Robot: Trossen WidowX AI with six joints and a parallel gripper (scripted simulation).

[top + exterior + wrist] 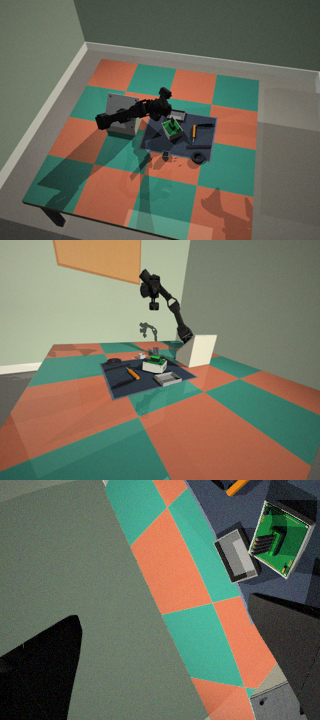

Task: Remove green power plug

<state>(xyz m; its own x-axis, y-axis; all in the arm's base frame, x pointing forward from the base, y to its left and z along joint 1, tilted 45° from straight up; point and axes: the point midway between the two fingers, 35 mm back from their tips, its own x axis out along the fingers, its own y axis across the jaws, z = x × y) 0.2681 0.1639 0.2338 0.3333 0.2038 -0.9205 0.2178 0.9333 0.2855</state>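
My gripper tip is now 290 mm above the green power plug and 80 mm to the right of it. Round my gripper tip: black bar (370 mm below, 200 mm ahead, 10 mm to the left); then dark mat (370 mm below, 80 mm to the left, 50 mm ahead).
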